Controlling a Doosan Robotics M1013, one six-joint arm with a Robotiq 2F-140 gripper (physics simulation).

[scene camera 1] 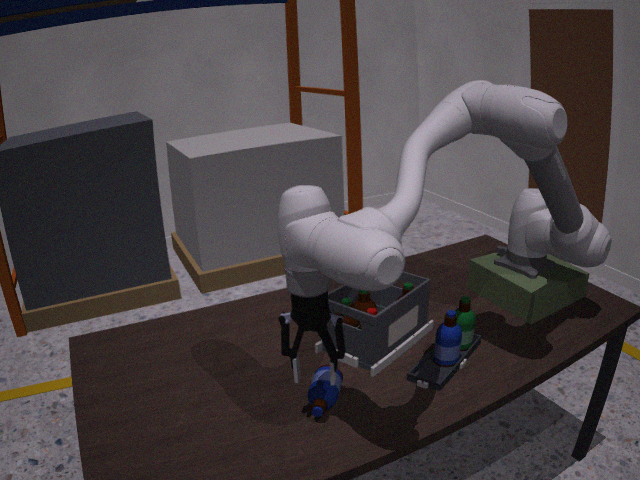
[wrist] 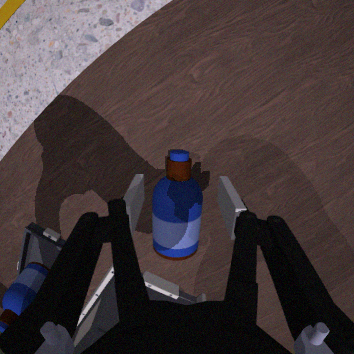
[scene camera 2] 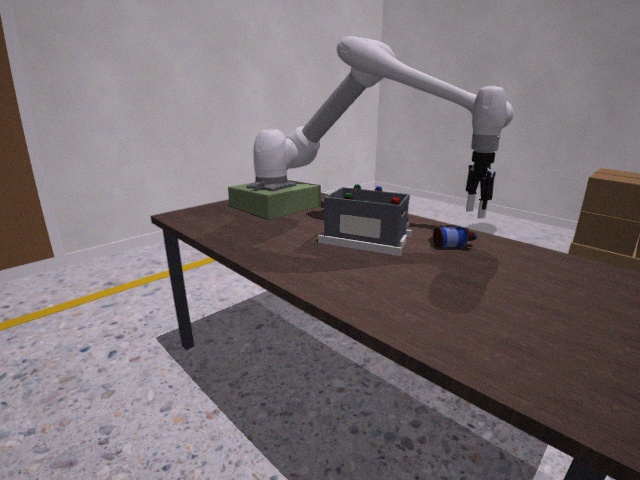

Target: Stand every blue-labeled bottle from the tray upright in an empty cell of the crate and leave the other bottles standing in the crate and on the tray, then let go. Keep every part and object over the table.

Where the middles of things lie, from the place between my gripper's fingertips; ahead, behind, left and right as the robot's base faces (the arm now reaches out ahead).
Labels:
Right now the green bottle (scene camera 1: 466, 318) is 510 mm behind my hand, 40 mm below it and 20 mm to the left of it.

